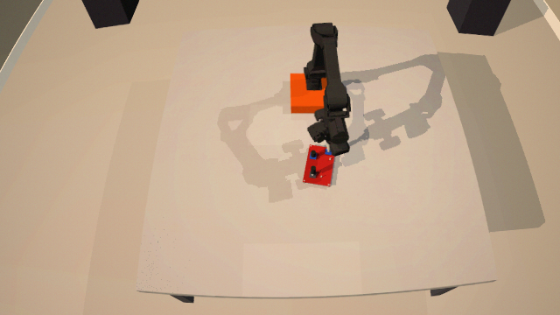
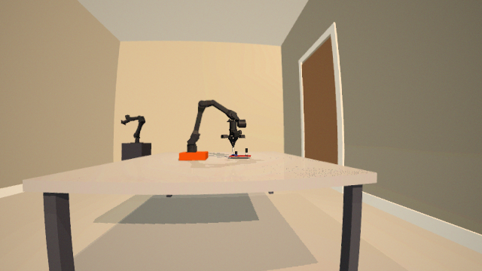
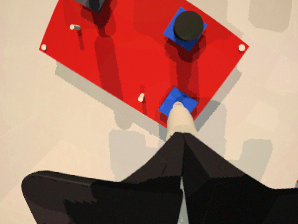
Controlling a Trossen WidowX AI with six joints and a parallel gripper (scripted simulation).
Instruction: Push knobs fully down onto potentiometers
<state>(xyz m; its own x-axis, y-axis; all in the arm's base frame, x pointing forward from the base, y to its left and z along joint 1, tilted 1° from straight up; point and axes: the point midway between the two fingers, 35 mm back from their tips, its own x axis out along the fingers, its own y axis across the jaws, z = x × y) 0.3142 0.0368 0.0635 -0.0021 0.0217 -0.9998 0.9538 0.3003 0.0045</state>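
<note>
Now: gripper tip 3 cm above the blue potentiometer. From my gripper tip the other things lie so: grey potentiometer 10 cm ahead, 6 cm to the right, 3 cm below; black knob 10 cm ahead, 6 cm to the right, 2 cm below.
</note>
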